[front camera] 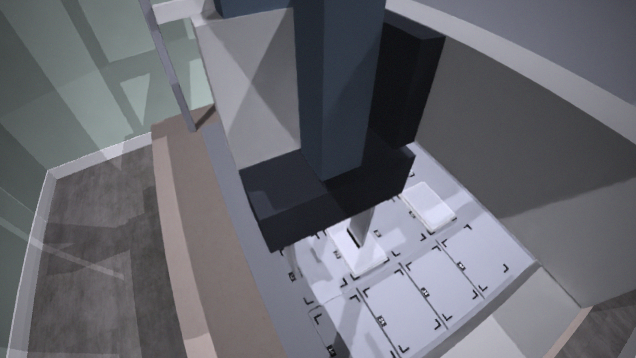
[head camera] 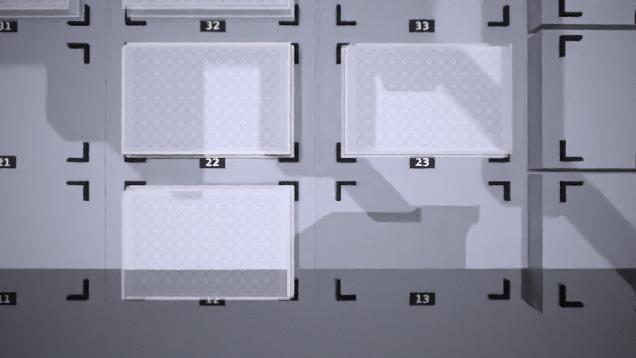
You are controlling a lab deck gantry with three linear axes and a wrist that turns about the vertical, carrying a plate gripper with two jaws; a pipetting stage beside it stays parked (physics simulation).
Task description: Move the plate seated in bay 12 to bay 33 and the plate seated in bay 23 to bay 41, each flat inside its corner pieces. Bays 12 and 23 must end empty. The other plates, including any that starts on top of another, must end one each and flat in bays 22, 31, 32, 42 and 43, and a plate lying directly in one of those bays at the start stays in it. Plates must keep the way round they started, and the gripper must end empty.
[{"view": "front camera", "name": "my gripper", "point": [325, 253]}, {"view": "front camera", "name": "bay 44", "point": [484, 267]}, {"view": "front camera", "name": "grey wall panel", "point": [589, 46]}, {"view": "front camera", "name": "bay 33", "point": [400, 234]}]
